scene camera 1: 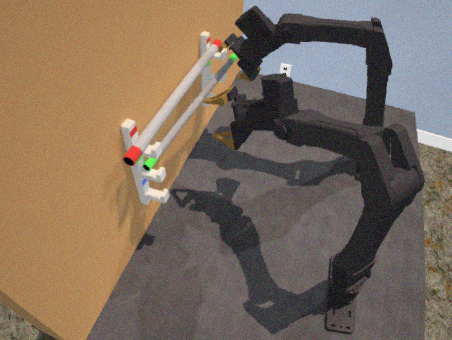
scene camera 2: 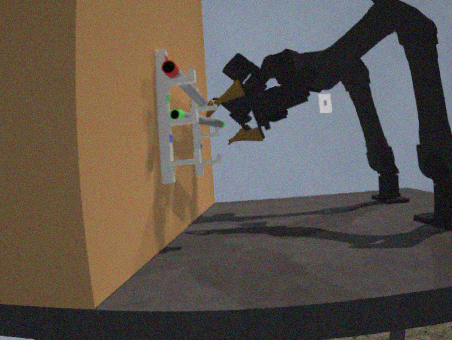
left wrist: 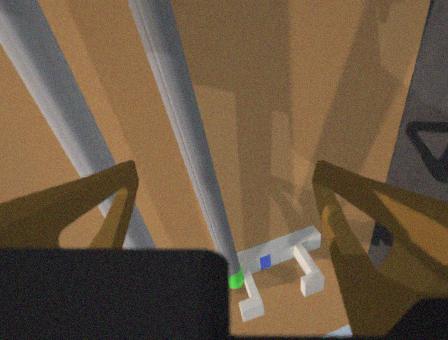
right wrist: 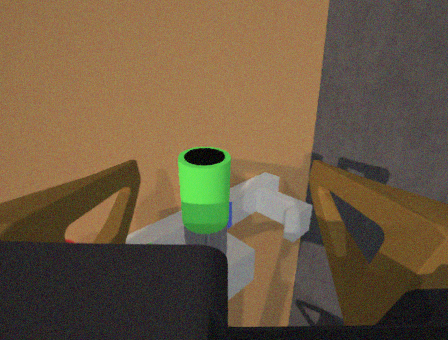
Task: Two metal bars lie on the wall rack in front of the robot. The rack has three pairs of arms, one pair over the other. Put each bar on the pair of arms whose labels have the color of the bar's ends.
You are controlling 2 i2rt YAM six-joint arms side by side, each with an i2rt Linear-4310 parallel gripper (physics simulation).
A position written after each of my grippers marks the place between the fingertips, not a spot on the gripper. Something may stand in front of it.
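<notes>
My left gripper (scene camera 2: pixel 221 122) (scene camera 1: pixel 208 118) (left wrist: pixel 225 170) and my right gripper (scene camera 1: pixel 227 65) (scene camera 2: pixel 215 133) (right wrist: pixel 224 169) are visible. Scene camera 1 also shows a red-ended bar (scene camera 1: pixel 136 150). A green-ended bar (scene camera 1: pixel 150 162) (right wrist: pixel 204 172) is visible there and in the right wrist view.
</notes>
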